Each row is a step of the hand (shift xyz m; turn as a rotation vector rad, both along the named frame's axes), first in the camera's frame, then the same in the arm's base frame.
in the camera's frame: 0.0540 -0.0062 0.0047 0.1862 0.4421 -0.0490
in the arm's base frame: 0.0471 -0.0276 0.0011 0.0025 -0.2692 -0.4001
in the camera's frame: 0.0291 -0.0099 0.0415 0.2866 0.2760 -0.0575
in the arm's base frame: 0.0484 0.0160 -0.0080 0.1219 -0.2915 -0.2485
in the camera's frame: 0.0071 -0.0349 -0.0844 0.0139 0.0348 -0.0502
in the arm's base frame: -0.0312 -0.0580 0.0637 -0.0258 -0.0554 -0.0140
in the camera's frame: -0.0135 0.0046 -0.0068 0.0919 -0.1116 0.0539
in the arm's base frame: -0.0157 0.0019 -0.0010 0.1323 0.0147 0.0781
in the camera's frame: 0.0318 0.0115 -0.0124 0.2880 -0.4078 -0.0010
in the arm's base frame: 0.0154 -0.0317 -0.0076 0.3370 -0.0653 0.3625
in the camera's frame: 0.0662 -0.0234 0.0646 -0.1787 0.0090 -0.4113
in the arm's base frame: 0.0941 0.0144 -0.0062 -0.3692 -0.2014 0.1560
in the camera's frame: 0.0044 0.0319 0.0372 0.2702 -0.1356 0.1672
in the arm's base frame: 0.0153 0.0165 -0.0438 0.3421 -0.0024 0.0483
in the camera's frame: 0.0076 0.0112 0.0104 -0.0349 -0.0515 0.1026
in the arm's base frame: 0.0087 0.0001 -0.0147 0.0422 0.1118 0.0108
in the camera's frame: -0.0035 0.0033 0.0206 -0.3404 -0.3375 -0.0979
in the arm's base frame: 0.0076 0.0166 -0.0106 -0.2332 0.2247 0.3668
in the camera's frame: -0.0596 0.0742 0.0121 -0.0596 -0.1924 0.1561
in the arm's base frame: -0.0605 0.0252 -0.0701 0.0897 0.2049 0.1222
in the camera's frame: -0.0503 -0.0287 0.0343 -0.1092 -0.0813 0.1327
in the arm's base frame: -0.0134 0.0639 0.0162 0.0078 0.1874 0.0309
